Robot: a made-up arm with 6 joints.
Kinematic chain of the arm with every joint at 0, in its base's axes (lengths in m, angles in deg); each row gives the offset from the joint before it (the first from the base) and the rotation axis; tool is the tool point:
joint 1: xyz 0 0 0.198 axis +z
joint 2: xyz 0 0.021 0 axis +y
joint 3: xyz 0 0 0.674 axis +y
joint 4: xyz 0 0 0.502 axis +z
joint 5: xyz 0 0 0 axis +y
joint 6: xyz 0 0 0.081 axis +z
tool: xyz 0 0 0
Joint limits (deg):
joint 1: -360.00..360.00
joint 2: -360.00..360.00
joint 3: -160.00..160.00
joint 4: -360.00..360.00
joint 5: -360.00..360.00
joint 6: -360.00..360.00
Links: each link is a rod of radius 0.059 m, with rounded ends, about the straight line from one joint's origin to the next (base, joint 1, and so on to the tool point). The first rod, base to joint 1, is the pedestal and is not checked.
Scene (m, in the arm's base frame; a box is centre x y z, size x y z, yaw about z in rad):
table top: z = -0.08
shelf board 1: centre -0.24 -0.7 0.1 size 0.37 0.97 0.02 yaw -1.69
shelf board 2: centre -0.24 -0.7 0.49 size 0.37 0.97 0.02 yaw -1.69
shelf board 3: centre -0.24 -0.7 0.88 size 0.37 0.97 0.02 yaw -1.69
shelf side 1: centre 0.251 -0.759 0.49 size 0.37 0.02 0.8 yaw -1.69
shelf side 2: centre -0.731 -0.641 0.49 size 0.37 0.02 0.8 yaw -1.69
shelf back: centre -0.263 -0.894 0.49 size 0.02 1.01 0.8 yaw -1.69
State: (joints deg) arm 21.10 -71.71 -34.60 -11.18 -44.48 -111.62
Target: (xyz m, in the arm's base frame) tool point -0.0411 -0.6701 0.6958
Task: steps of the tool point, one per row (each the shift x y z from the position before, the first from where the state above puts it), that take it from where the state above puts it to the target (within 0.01 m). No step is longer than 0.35 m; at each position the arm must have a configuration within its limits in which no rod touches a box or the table.
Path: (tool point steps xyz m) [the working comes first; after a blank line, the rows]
Joints at the target: -95.60 10.28 100.18 -5.32 -27.75 -111.62
Straight joint move there: touches shelf board 3.

1: -0.0720 0.2022 0.2462
2: 0.0371 0.2155 0.2474
3: 0.1427 0.1834 0.2257
4: 0.2223 0.1120 0.1828
5: 0.2597 0.0183 0.1233
6: 0.2491 -0.0749 0.0539
7: 0.1968 -0.1464 -0.0173
8: 0.1181 -0.1795 -0.0828
9: 0.0344 -0.1684 -0.1349
10: -0.0327 -0.1184 -0.1682
11: -0.0678 -0.0449 -0.1792
12: -0.0157 -0.1400 0.0153
13: -0.0179 -0.1407 -0.0153

